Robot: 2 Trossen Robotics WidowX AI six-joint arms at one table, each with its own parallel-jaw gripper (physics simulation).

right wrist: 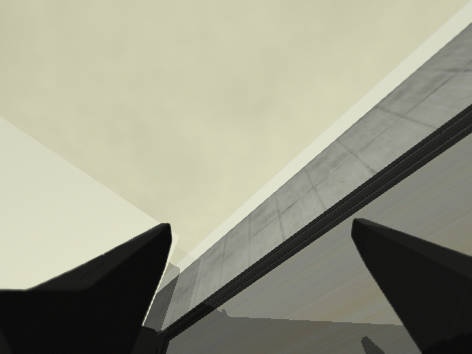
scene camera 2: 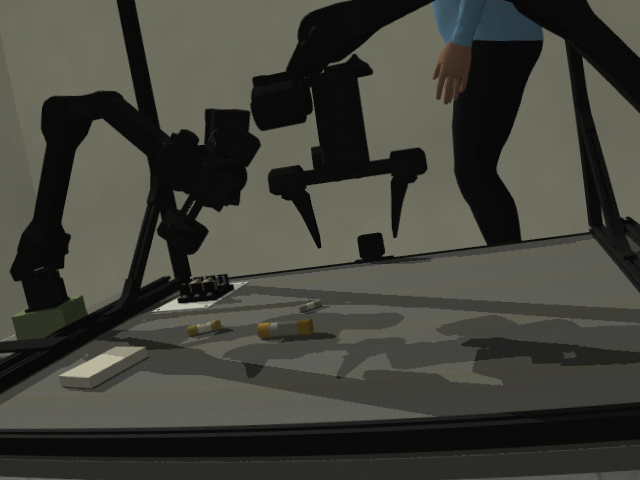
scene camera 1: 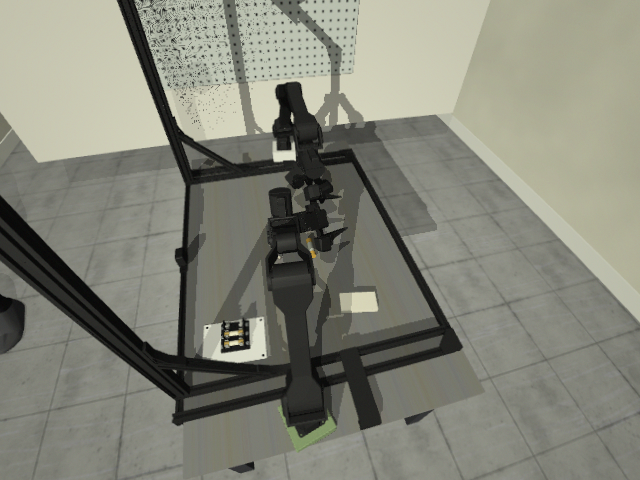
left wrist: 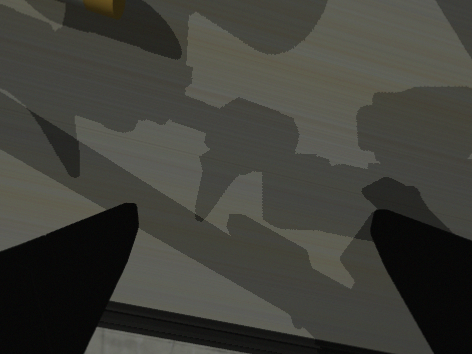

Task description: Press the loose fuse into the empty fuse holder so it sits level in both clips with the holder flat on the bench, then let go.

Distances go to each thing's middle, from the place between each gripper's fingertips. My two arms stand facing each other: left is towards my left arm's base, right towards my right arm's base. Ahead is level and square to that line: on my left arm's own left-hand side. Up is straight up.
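Scene:
From my left hand: pale flat block [scene camera 2: 95,371], 370 mm to the right, 90 mm ahead, 120 mm below. My left gripper: 140 mm to the left of the yellow-capped fuse [scene camera 2: 301,327], 30 mm past it, 110 mm above it.
From my right hand: yellow-capped fuse, 40 mm to the left, 90 mm behind, 200 mm below. From my right hand: pale flat block, 180 mm to the right, 30 mm ahead, 210 mm below.

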